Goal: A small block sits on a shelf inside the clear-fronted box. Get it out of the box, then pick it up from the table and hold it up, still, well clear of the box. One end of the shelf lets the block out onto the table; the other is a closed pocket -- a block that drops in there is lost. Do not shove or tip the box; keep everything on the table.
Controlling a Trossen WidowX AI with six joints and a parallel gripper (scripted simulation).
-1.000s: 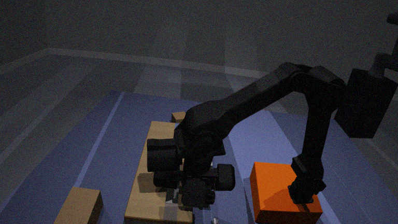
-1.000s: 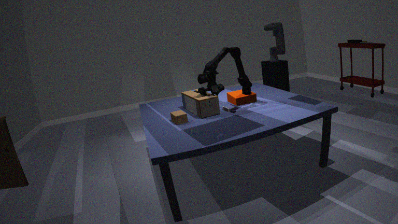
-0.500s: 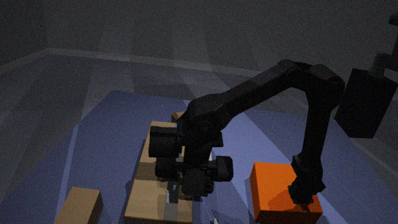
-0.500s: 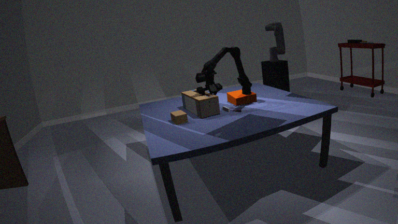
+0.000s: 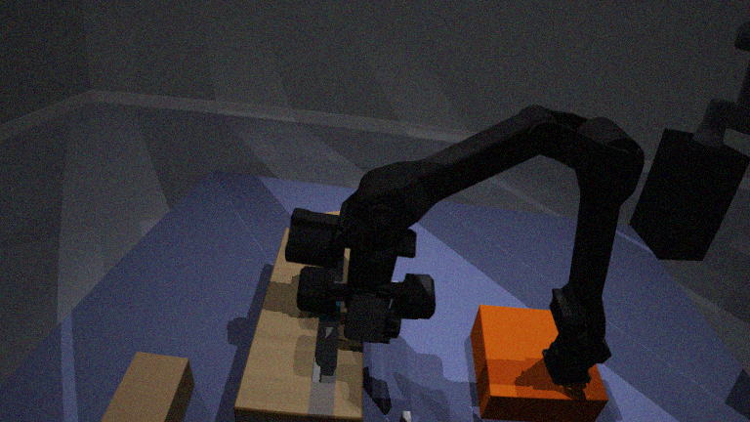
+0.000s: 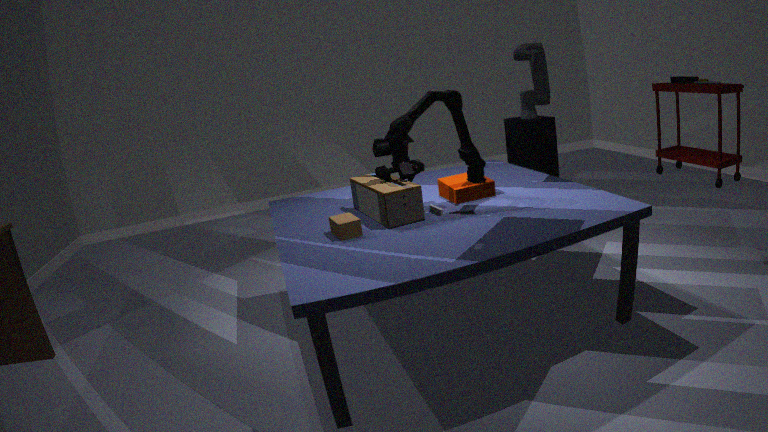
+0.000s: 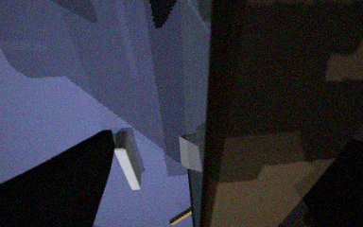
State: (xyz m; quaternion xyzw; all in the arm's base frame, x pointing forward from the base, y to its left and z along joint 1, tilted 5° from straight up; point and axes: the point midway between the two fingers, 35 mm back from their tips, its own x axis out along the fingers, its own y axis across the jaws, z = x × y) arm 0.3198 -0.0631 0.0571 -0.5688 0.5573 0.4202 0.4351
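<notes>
Now: the teal block 5 cm ahead of my gripper tip and 2 cm to the right of it. From my gripper tip the other things lie so: box 4 cm ahead, 2 cm to the left, 2 cm below; thin stick 1 cm ahead, 31 cm to the right, 8 cm below.
</notes>
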